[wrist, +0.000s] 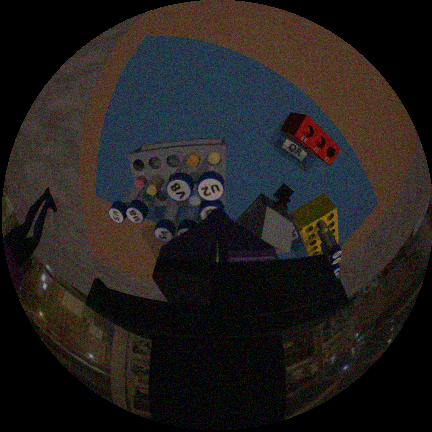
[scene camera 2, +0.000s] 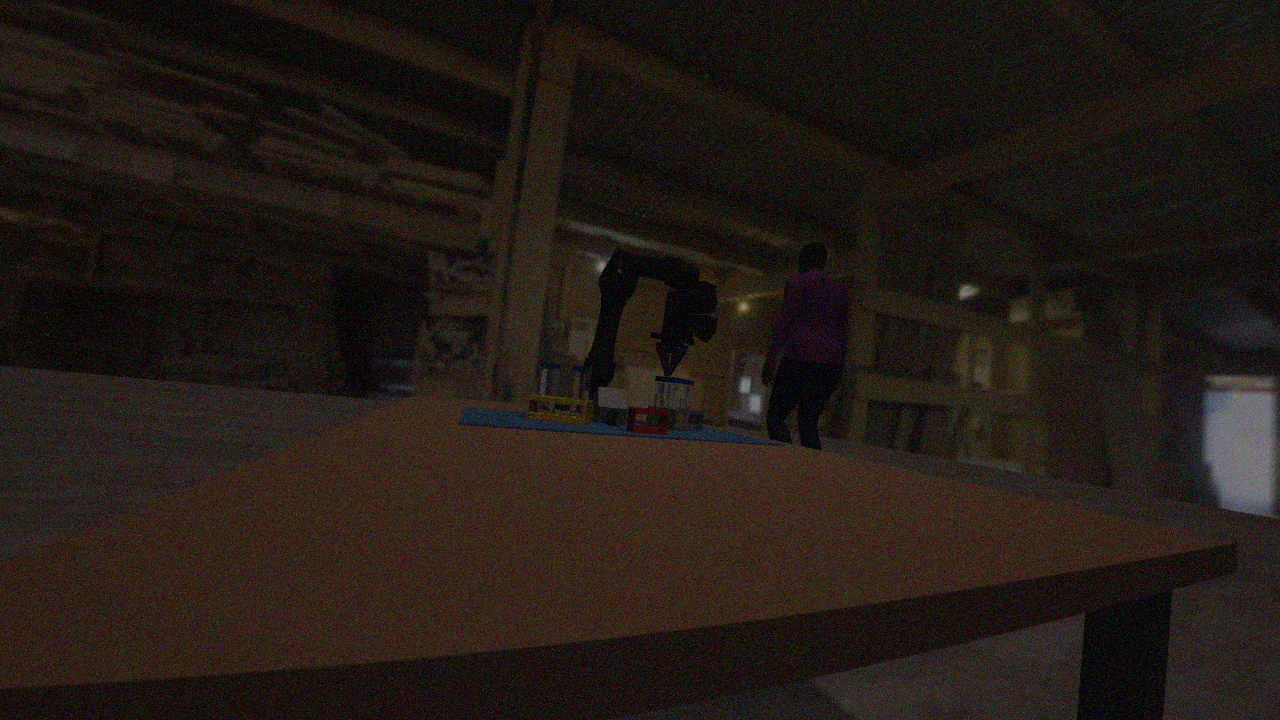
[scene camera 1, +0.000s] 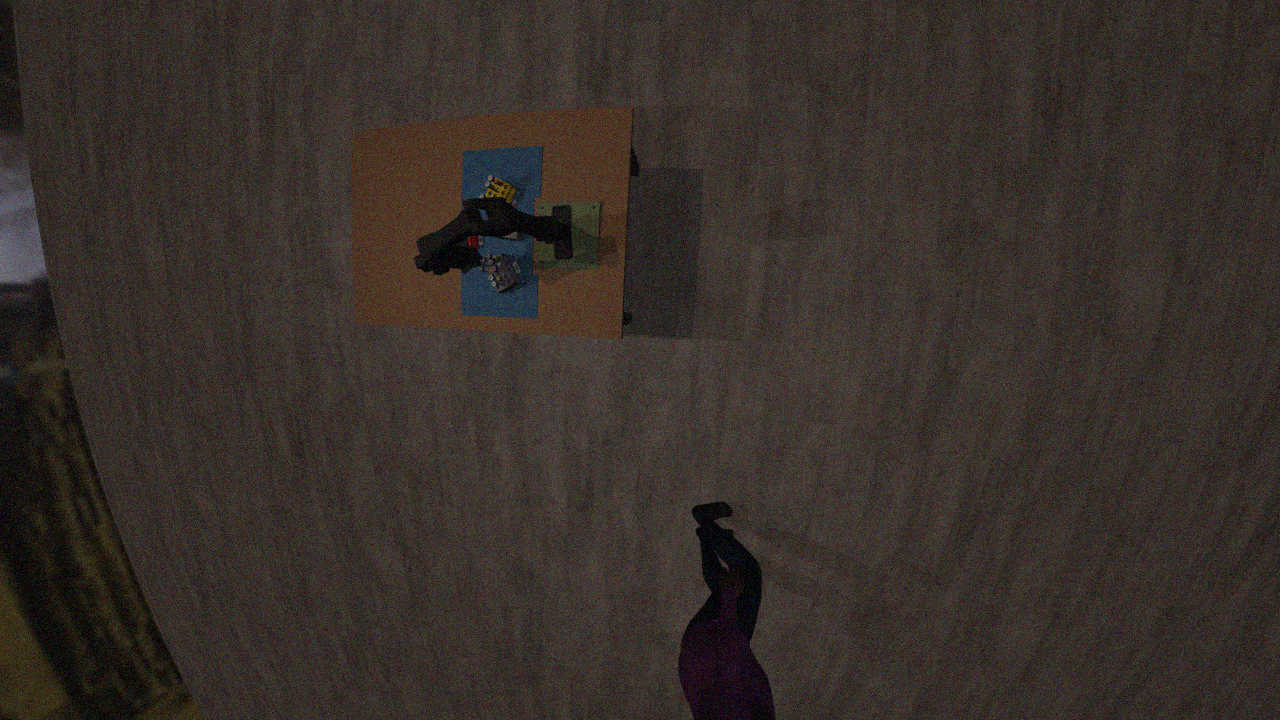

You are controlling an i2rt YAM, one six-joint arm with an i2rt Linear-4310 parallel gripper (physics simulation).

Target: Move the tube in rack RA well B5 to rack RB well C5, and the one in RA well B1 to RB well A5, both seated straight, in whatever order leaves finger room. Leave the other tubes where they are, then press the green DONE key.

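Seen in the pictures: gripper, between the fingertips: (wrist: 217,214) (scene camera 2: 667,376) (scene camera 1: 481,258); arm's base, origin of its link: (scene camera 1: 562,232).
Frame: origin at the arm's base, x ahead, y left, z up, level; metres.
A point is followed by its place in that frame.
Observation:
A grey rack (wrist: 177,155) (scene camera 1: 503,272) on the blue mat (wrist: 193,92) @(x 0.369, y 0.170, z -0.005 m) (scene camera 1: 500,165) @(x 0.255, y -0.290, z -0.006 m) holds several blue-capped tubes, among them V8 (wrist: 179,187) @(x 0.290, y 0.131, z 0.120 m) and U2 (wrist: 210,187) @(x 0.299, y 0.109, z 0.120 m). Some of its wells show only coloured bottoms. A yellow rack (wrist: 316,219) (scene camera 1: 499,189) (scene camera 2: 559,409) stands to the right in the wrist view, with tubes at its near end (wrist: 335,257) @(x 0.270, y -0.120, z 0.118 m). My gripper (wrist: 217,217) @(x 0.278, y 0.095, z 0.121 m) (scene camera 2: 669,367) @(x 0.278, y 0.095, z 0.121 m) is shut with nothing in it. It hangs over the near tubes of the grey rack. A red key box (wrist: 312,139) (scene camera 2: 647,419) with a QR label lies beyond. No green key can be made out.
A grey block (wrist: 271,221) @(x 0.247, y -0.008, z 0.051 m) with a black top stands between the racks. The orange table (scene camera 1: 402,179) @(x 0.736, y -0.301, z -0.008 m) (scene camera 2: 536,537) @(x 0.932, y -0.351, z -0.008 m) carries the mat and the arm's green base (scene camera 1: 586,232) @(x -0.095, y 0.007, z 0.001 m). A person in purple (scene camera 1: 725,626) (scene camera 2: 810,330) stands on the floor nearby. The light is dim.

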